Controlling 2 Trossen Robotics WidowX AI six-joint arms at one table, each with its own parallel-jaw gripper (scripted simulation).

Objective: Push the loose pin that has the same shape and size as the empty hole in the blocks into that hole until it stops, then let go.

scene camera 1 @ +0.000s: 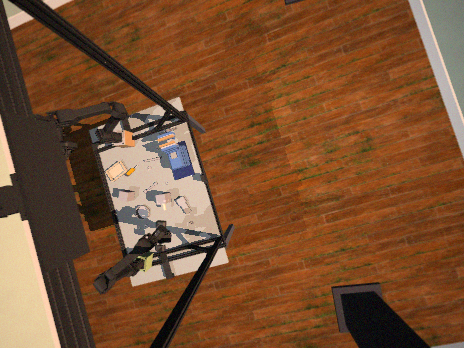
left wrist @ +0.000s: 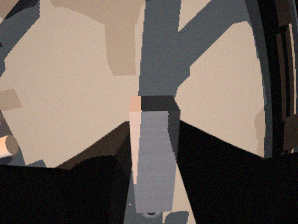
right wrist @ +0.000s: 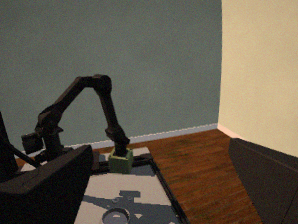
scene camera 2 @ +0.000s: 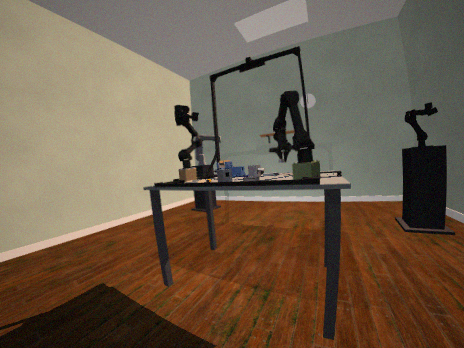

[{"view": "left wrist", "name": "left gripper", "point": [152, 128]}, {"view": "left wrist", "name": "grey square pin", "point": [154, 121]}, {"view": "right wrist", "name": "right gripper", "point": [162, 149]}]
